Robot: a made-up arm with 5 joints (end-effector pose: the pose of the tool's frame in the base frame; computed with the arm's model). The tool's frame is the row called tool. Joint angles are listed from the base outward.
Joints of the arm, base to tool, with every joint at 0 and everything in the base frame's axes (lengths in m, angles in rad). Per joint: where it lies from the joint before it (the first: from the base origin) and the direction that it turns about. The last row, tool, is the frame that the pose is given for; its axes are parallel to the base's.
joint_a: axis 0 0 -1 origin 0 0 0.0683
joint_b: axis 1 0 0 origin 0.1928 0.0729 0.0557
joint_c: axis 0 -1 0 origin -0.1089 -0.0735 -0.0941
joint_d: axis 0 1 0 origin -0.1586 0.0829 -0.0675
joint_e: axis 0 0 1 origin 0.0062 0.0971 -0.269
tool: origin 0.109 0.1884 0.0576
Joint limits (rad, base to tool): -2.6..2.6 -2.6..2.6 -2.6..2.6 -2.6..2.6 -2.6..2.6
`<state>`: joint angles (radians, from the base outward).
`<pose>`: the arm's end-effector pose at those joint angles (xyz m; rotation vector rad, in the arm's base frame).
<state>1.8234 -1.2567 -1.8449 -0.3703 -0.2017</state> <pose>0.0986 0.1131 -0.1610 -0.2935 -2.1436 2.2281</pose>
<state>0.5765 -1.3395 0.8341 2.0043 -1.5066</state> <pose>-0.3119 -0.3167 -0.0058 -2.0197 0.4764 -2.2673</pose>
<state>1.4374 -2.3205 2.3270 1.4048 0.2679</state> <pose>-0.2578 -0.4860 0.0568 -1.6138 1.2007 0.3421</pose>
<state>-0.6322 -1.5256 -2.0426 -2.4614 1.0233</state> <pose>0.1150 -0.0008 -0.1803 -1.7737 -0.0412 1.5833</pose>
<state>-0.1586 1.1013 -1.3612 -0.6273 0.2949</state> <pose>-0.1689 0.3258 0.3413 1.1176 0.5978 0.7957</pose>
